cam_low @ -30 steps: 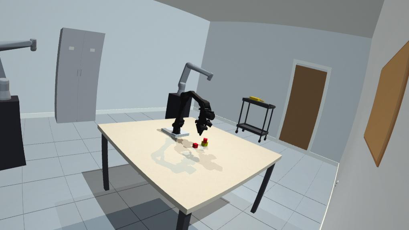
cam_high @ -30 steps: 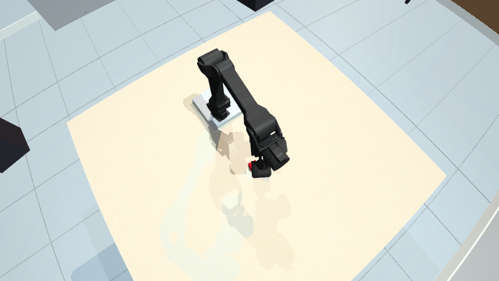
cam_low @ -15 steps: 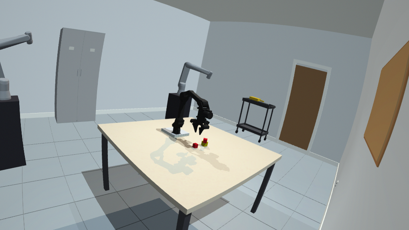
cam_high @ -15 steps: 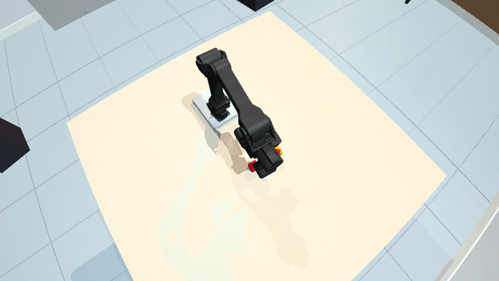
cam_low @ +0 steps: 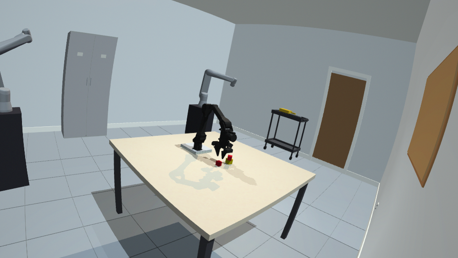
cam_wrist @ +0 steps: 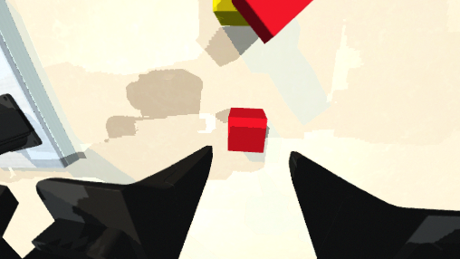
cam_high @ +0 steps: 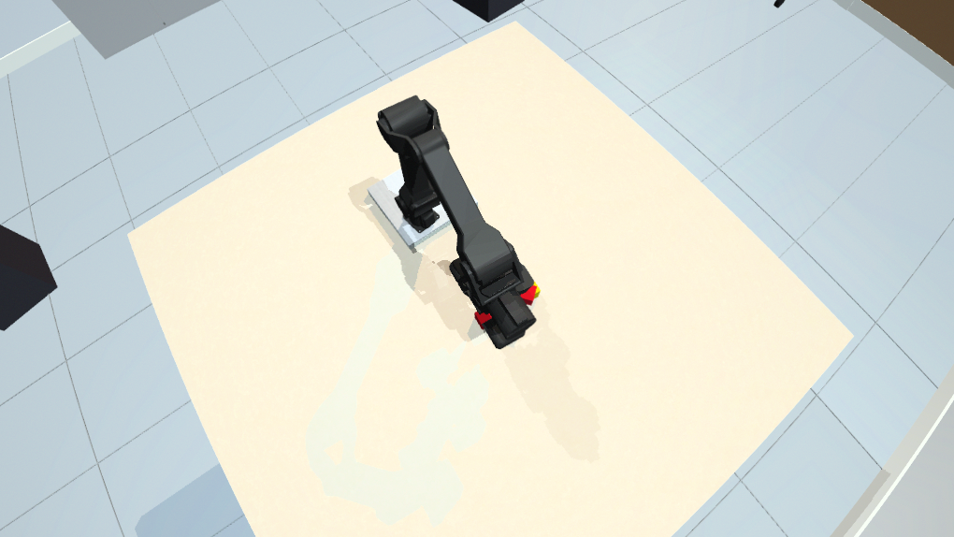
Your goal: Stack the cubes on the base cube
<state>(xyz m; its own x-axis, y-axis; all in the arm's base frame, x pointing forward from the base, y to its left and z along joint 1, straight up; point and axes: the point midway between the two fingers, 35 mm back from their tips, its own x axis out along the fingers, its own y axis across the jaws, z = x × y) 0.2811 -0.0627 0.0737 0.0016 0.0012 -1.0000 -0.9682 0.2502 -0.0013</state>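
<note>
Now: the yellow base cube 20 mm ahead of my gripper tip, 110 mm to the left of it and 40 mm below it.
</note>
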